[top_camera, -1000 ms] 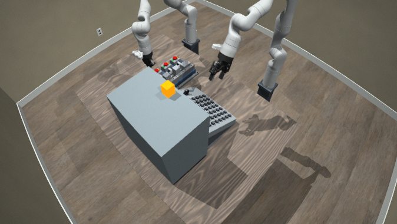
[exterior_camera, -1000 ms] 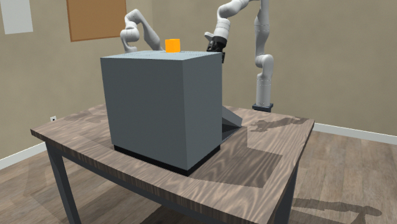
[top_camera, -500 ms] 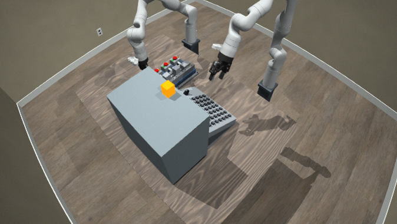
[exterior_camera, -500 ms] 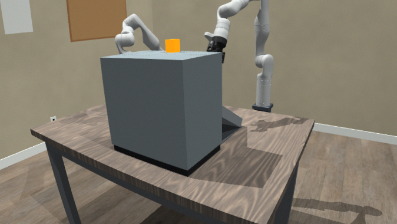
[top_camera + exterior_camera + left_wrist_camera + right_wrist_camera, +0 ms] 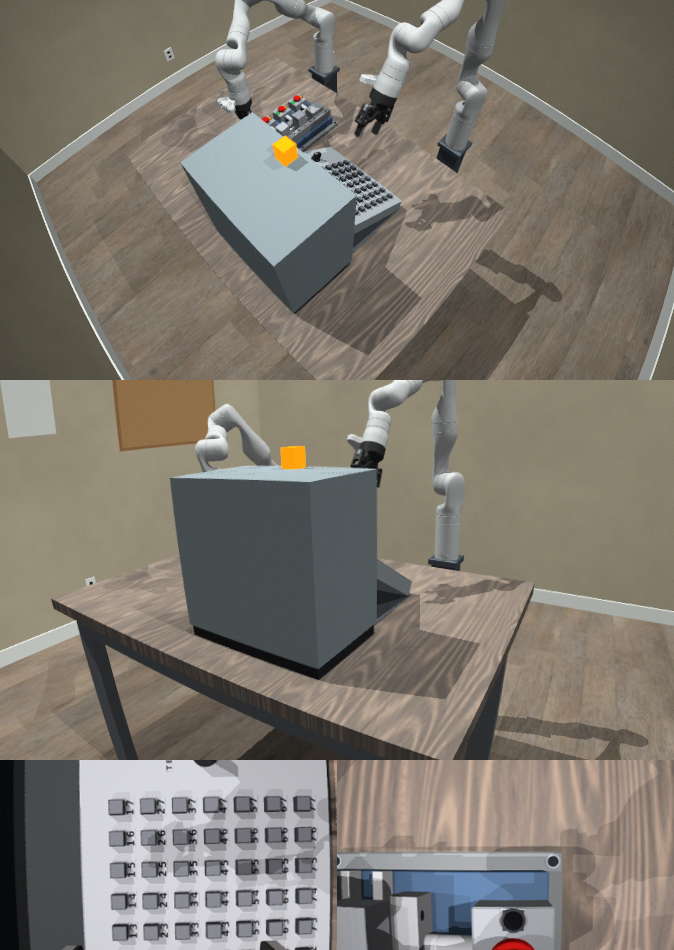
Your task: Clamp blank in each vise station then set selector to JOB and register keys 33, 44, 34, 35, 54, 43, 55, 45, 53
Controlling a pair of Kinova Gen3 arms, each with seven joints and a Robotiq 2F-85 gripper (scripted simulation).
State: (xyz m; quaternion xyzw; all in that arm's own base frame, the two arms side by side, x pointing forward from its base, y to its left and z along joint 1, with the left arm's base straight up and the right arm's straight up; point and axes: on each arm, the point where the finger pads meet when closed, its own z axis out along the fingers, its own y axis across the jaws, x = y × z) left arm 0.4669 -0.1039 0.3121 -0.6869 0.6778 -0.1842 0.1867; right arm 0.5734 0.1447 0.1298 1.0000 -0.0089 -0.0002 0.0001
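Observation:
My left gripper is now 19 cm above the black selector knob, 16 cm to the left of it and 6 cm short of it. The rest, counted from my left hand: keypad 23 cm below, 8 cm ahead, 5 cm to the right; key 21 cm below, 4 cm ahead, 3 cm to the left.

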